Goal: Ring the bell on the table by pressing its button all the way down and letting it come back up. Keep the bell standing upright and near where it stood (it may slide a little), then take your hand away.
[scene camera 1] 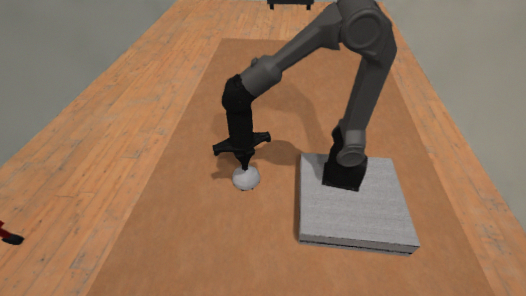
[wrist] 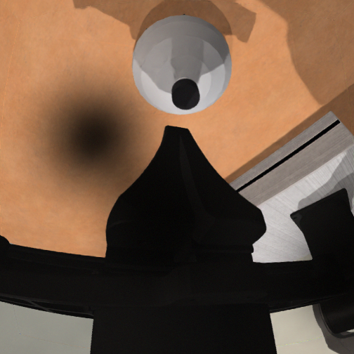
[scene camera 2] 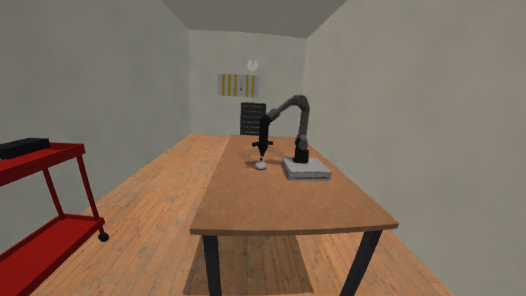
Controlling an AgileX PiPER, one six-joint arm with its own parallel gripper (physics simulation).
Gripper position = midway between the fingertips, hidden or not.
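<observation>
You'd find my gripper [scene camera 1: 244, 164] there, and the wrist view has the gripper [wrist: 173, 140] as well. There's a bell [wrist: 179, 46] too.
</observation>
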